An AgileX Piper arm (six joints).
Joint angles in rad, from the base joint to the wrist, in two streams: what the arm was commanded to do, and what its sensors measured. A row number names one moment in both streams.
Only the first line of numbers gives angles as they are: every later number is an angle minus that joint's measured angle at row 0.
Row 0, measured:
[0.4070, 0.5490, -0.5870, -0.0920, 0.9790, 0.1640]
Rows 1 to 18, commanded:
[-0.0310, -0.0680, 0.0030, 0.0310, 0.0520, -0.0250]
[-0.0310, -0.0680, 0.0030, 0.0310, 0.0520, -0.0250]
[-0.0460, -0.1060, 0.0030, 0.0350, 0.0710, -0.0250]
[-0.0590, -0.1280, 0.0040, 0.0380, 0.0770, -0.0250]
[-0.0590, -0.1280, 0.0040, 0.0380, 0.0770, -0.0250]
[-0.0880, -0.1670, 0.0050, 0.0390, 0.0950, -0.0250]
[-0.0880, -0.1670, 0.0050, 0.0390, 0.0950, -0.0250]
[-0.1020, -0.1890, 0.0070, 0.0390, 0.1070, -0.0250]
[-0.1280, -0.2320, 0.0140, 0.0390, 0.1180, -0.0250]
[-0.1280, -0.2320, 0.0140, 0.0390, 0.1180, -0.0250]
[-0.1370, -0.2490, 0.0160, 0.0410, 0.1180, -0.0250]
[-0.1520, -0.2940, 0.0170, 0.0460, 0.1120, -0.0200]
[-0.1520, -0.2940, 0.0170, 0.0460, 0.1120, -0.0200]
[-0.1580, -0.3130, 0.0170, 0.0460, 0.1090, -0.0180]
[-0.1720, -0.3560, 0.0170, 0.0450, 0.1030, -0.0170]
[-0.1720, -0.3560, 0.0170, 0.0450, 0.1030, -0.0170]
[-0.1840, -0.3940, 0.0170, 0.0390, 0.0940, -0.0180]
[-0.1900, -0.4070, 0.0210, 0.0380, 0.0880, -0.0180]
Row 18, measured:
[-0.1710, -0.3630, 0.0120, 0.0430, 0.1070, -0.0160]
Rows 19 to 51, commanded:
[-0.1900, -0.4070, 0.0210, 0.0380, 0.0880, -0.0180]
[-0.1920, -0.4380, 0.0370, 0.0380, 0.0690, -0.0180]
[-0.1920, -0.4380, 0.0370, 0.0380, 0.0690, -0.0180]
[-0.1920, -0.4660, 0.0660, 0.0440, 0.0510, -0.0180]
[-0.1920, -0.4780, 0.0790, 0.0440, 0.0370, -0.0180]
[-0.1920, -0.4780, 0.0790, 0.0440, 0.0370, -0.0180]
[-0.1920, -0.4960, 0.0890, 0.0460, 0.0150, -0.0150]
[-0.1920, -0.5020, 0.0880, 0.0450, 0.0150, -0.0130]
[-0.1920, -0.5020, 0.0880, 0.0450, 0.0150, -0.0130]
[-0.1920, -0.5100, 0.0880, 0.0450, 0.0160, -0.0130]
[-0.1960, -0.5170, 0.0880, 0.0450, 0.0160, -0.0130]
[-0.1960, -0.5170, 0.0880, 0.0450, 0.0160, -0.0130]
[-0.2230, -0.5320, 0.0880, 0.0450, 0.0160, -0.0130]
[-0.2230, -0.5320, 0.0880, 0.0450, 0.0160, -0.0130]
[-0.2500, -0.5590, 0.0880, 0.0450, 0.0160, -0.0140]
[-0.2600, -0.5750, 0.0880, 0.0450, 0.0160, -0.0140]
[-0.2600, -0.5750, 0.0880, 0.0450, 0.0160, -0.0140]
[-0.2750, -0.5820, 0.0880, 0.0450, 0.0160, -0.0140]
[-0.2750, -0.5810, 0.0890, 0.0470, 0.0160, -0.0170]
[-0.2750, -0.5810, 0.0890, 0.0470, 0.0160, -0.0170]
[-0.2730, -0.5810, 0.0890, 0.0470, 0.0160, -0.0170]
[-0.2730, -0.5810, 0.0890, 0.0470, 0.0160, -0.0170]
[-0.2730, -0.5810, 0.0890, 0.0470, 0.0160, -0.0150]
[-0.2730, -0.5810, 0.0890, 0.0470, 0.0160, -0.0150]
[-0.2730, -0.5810, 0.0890, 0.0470, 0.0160, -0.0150]
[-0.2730, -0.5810, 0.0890, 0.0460, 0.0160, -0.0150]
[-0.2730, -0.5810, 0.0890, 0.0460, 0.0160, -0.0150]
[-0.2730, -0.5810, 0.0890, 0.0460, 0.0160, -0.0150]
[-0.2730, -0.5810, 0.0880, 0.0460, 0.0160, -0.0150]
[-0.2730, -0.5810, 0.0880, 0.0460, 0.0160, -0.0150]
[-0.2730, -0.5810, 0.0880, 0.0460, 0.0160, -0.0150]
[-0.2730, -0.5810, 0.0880, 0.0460, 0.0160, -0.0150]
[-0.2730, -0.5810, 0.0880, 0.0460, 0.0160, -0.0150]
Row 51, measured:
[-0.2690, -0.5540, 0.0850, 0.0470, 0.0290, -0.0150]
